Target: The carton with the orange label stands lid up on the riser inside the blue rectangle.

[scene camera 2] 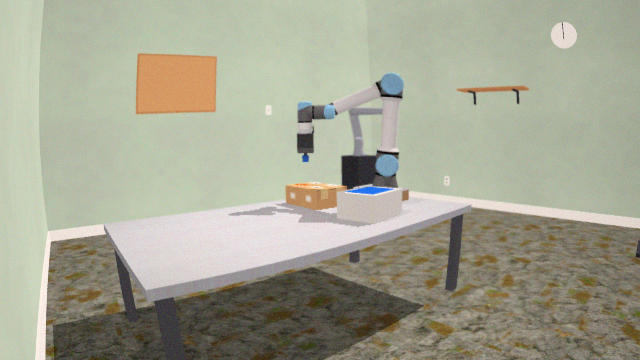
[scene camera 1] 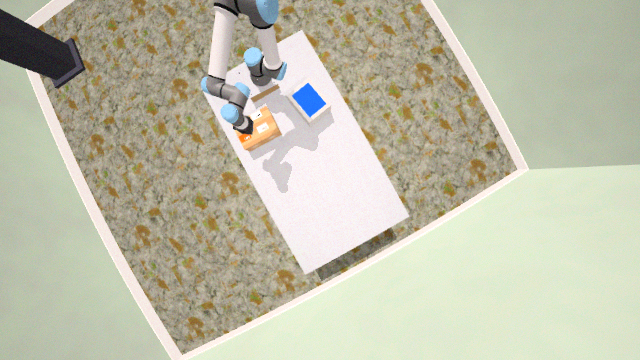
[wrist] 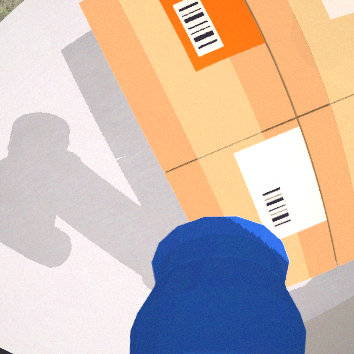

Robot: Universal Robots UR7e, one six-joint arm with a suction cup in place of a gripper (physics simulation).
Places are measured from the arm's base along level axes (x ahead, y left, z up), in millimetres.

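Pixels of known places: hand, tool point: point(scene camera 2: 305, 161) point(wrist: 220, 273); arm's base, link origin: point(scene camera 1: 261, 76).
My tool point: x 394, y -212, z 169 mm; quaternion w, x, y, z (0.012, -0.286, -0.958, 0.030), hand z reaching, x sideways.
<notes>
Ahead of a thing's pixels: the offset from my tool point to its middle. "pt": to the spot under its first point. Level surfaces: height alone.
The carton with the orange label {8 mm back, 66 mm right, 185 mm down} point(scene camera 1: 246, 138) point(scene camera 2: 302, 185) point(wrist: 200, 100) stands lid up in a tight block of several cartons on the table. Its orange label shows at the top of the wrist view. A neighbouring carton with a white label {pt 38 mm back, 38 mm left, 135 mm down} point(wrist: 285, 170) adjoins it. The beige riser {43 mm back, 431 mm left, 176 mm down} point(scene camera 1: 320, 115) point(scene camera 2: 355, 207) stands apart from the block, with the blue rectangle {43 mm back, 431 mm left, 116 mm down} point(scene camera 1: 309, 100) point(scene camera 2: 371, 190) on its top and no carton on it. My gripper point(scene camera 1: 247, 130) point(scene camera 2: 305, 158) point(wrist: 220, 240) points down, its blue cup bare and open, well above the cartons. The tool partly hides them in scene camera 1.
The white table {236 mm down} point(scene camera 1: 340, 190) point(scene camera 2: 200, 245) carries the cartons and riser. A low brown strip point(scene camera 1: 265, 93) point(scene camera 2: 405, 195) lies near the arm's base. A black pedestal point(scene camera 2: 355, 170) with a grey arm stands behind the table.
</notes>
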